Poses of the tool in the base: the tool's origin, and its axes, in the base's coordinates. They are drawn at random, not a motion.
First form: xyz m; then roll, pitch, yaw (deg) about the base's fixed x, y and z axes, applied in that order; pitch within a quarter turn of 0, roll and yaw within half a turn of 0.
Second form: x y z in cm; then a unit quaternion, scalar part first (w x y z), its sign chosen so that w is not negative. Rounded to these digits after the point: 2 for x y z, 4 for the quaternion.
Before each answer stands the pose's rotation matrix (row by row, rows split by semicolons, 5 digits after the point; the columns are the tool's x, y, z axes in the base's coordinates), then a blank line. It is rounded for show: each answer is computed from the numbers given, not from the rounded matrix.
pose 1, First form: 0.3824 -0.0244 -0.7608 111.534 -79.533 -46.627
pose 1, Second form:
0.12476 -0.89499 -0.42828; -0.13206 0.41284 -0.90118; 0.98336 0.16899 -0.06668

38.24 -2.44 -76.08 0.6064 0.4412 -0.5820 0.3145
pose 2, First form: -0.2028 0.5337 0.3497 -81.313 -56.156 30.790
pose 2, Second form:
0.47843 0.62799 -0.61378; 0.28509 0.55003 0.78498; 0.83056 -0.55054 0.08412

-20.28 53.37 34.97 0.7267 -0.4594 -0.4969 -0.1180
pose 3, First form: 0.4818 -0.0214 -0.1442 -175.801 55.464 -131.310
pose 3, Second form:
-0.37425 -0.70932 0.59734; -0.42584 0.70367 0.56878; -0.82377 -0.04151 -0.56540

48.18 -2.14 -14.42 0.4370 -0.3491 0.8129 0.1622
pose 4, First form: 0.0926 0.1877 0.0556 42.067 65.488 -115.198
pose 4, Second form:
-0.17664 0.41218 -0.89382; -0.37540 -0.86766 -0.32593; -0.90987 0.27797 0.30799

9.26 18.77 5.56 0.2568 0.5880 0.0156 -0.7669
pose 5, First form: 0.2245 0.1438 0.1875 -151.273 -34.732 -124.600
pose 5, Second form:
-0.46667 -0.87732 0.11193; -0.67647 0.27255 -0.68418; 0.56974 -0.39500 -0.72068

22.45 14.38 18.75 0.1459 0.4953 -0.7842 0.3440
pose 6, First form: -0.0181 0.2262 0.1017 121.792 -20.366 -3.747
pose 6, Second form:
0.93548 -0.32960 0.12741; -0.06127 -0.50638 -0.86013; 0.34802 0.79683 -0.49390

-1.81 22.62 10.17 0.4835 0.8567 -0.1141 0.1387
